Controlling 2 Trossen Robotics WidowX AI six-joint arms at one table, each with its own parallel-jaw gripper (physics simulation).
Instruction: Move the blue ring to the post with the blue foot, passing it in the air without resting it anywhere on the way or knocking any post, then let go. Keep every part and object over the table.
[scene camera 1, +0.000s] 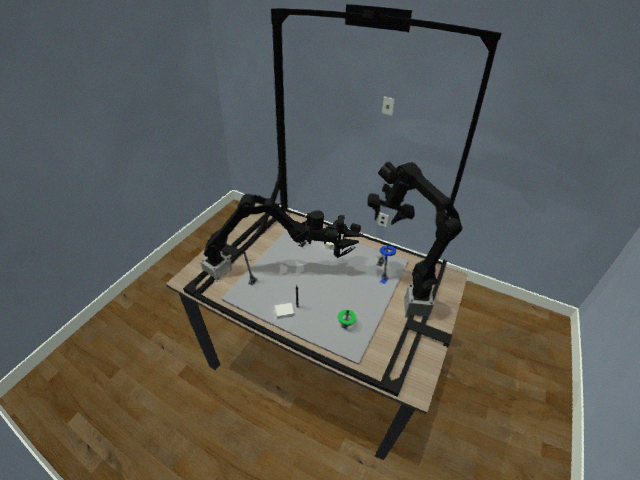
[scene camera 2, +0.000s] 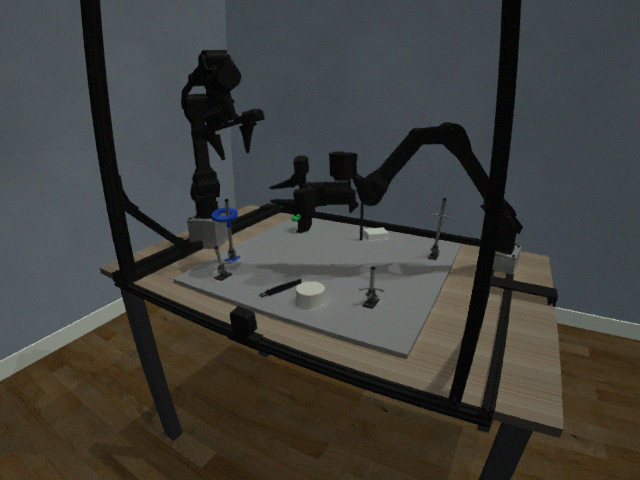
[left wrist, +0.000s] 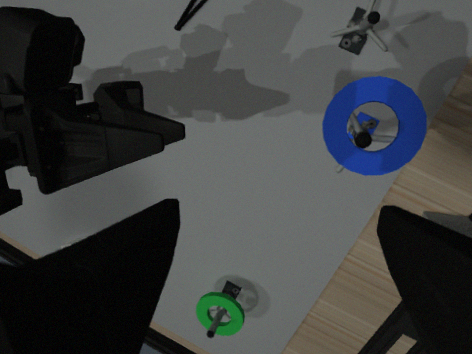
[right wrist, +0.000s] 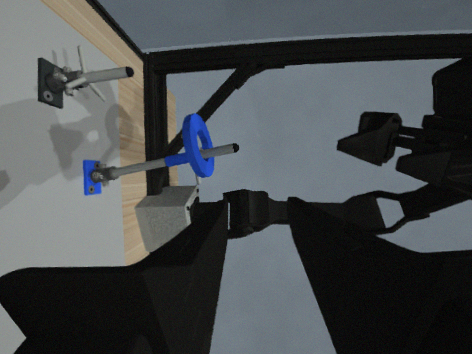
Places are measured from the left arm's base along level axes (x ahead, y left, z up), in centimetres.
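Where they show: left gripper, fingertip midpoint: (scene camera 1: 383, 221) (scene camera 2: 235, 156) (left wrist: 278, 215) (right wrist: 363, 153); right gripper, fingertip midpoint: (scene camera 1: 359, 238) (scene camera 2: 270, 194) (left wrist: 174, 137) (right wrist: 257, 206); left arm's base at its link origin: (scene camera 1: 420, 294) (scene camera 2: 207, 215) (right wrist: 195, 216); right arm's base at its link origin: (scene camera 1: 215, 260) (scene camera 2: 502, 248).
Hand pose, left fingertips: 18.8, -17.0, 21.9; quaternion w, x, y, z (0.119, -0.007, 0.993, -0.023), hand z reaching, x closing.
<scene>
Things, the pixels of their centre, and the offset from my left fingertips, as dx, dy, dz. "pt": a spot on its surface instead.
- blue ring at the middle of its body: (left wrist: 372, 126) (right wrist: 200, 146) (scene camera 2: 224, 214) (scene camera 1: 388, 250) -4.3, -0.5, -15.6
- post with the blue foot, surface spot: (right wrist: 140, 166) (scene camera 2: 231, 237) (scene camera 1: 384, 265) pt -3.8, +1.4, -22.8
- short grey post at a spot on its surface: (right wrist: 105, 75) (scene camera 2: 220, 255) pt -3.1, -8.3, -24.1
- green ring at the middle of its body: (left wrist: 219, 314) (scene camera 1: 346, 317) +10.3, +29.7, -25.8
- tall grey post at a spot on its surface: (scene camera 2: 438, 227) (scene camera 1: 249, 266) pt +53.9, +13.0, -21.1
- thin black rod at the middle of its body: (scene camera 2: 361, 219) (scene camera 1: 297, 296) +31.0, +23.9, -23.4
- white block at the middle of its body: (scene camera 2: 376, 233) (scene camera 1: 284, 310) +35.7, +27.6, -29.4
- white cylinder at the middle of its body: (scene camera 2: 310, 294) +22.1, -16.4, -28.7
The blue ring (scene camera 1: 393, 251) (scene camera 2: 217, 217) (left wrist: 412, 125) (right wrist: 190, 135) is around the upper part of the post with the blue foot (scene camera 1: 385, 268) (scene camera 2: 230, 242) (right wrist: 140, 166). The post's dark tip sticks out above the ring, and the post stands upright. My right gripper (scene camera 1: 355, 243) (scene camera 2: 271, 194) (left wrist: 174, 137) is partly open and empty, apart from the ring and pointing toward its side. My left gripper (scene camera 1: 385, 219) (scene camera 2: 235, 154) (left wrist: 278, 215) (right wrist: 363, 153) is open and empty, high above the table.
A short grey post (scene camera 2: 219, 258) (right wrist: 105, 75) stands near the blue-footed one. A green ring (scene camera 1: 341, 317) (left wrist: 237, 320) is around another post. A tall grey post (scene camera 1: 250, 271) (scene camera 2: 438, 227), thin black rod (scene camera 1: 297, 296), white block (scene camera 1: 283, 310) and white cylinder (scene camera 2: 310, 295) are also there.
</scene>
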